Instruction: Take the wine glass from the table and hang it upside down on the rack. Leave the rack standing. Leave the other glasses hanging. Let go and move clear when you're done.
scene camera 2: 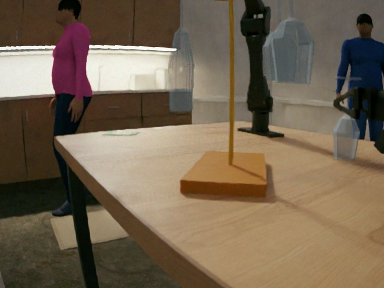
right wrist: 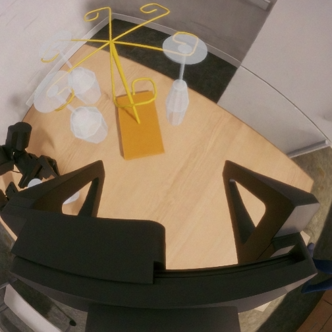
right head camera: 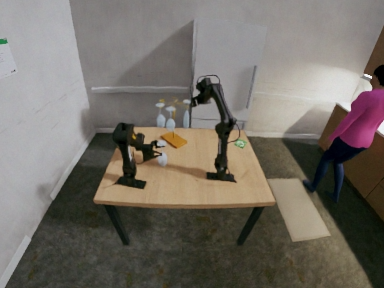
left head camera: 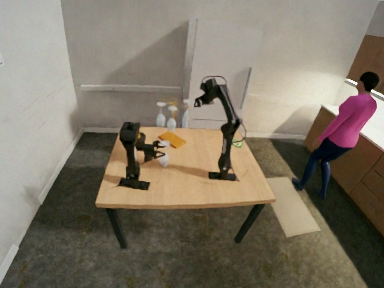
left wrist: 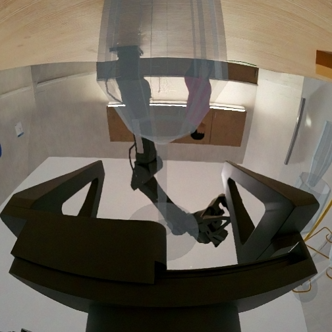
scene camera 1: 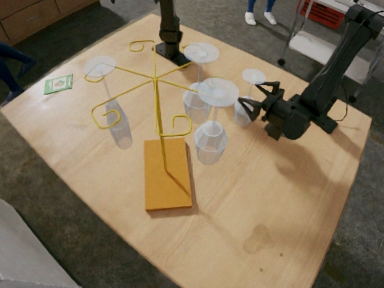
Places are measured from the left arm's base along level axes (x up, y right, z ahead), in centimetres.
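Pixels of known places: left gripper, fingertip midpoint: (scene camera 2: 344, 103) (right head camera: 163, 150) (left head camera: 166, 150) (scene camera 1: 246, 90); right gripper, fingertip midpoint: (right head camera: 196, 105) (left head camera: 199, 105) (scene camera 1: 133, 3); left arm's base, link origin: (right head camera: 131, 183) (left head camera: 134, 184); right arm's base, link origin: (scene camera 2: 260, 133) (right head camera: 220, 177) (left head camera: 222, 176) (scene camera 1: 172, 55).
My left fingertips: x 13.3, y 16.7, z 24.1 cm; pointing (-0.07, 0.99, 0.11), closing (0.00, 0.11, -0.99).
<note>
For each thing: its top centre in the pictures, then the offset to it from my left fingertips.
- wine glass, top centre: (scene camera 2: 348, 77) (scene camera 1: 254, 76) (left head camera: 164, 143) (right head camera: 161, 143) dx +6.3, dy -1.1, dz -0.2 cm
- yellow rack, top centre: (scene camera 1: 155, 78) dx +22.5, dy -0.2, dz +32.0 cm
- green card, top centre: (scene camera 2: 121, 132) (scene camera 1: 58, 83) (right head camera: 240, 143) (left head camera: 237, 143) dx -13.0, dy +60.1, dz +41.1 cm
The wine glass (left head camera: 164, 160) (right head camera: 162, 160) (scene camera 1: 243, 114) (scene camera 2: 346, 140) (left wrist: 162, 120) stands upside down on the table, bowl down and foot up. My left gripper (left head camera: 162, 149) (right head camera: 162, 149) (scene camera 1: 249, 93) (left wrist: 163, 166) is open around its stem, below the foot, with the fingers apart from it. The yellow rack (scene camera 1: 162, 135) (right wrist: 142, 142) stands upright on its orange base (left head camera: 173, 140) (right head camera: 175, 140) (scene camera 2: 220, 188). Three other glasses hang on it: two close together (scene camera 1: 210, 144) (scene camera 1: 196, 104) and a slim one (scene camera 1: 118, 127) (right wrist: 176, 105). My right gripper (left head camera: 196, 103) (right head camera: 194, 103) (right wrist: 163, 166) is open and empty, high up.
Several rack hooks, such as the front-left one (scene camera 1: 107, 125), carry no glass. A green card (left head camera: 237, 144) (right head camera: 240, 144) (scene camera 1: 58, 84) lies near a table edge. A person in pink (left head camera: 350, 120) (right head camera: 357, 122) (scene camera 2: 72, 57) stands beyond the table. A white cart (scene camera 1: 325, 56) stands behind it in scene camera 1.
</note>
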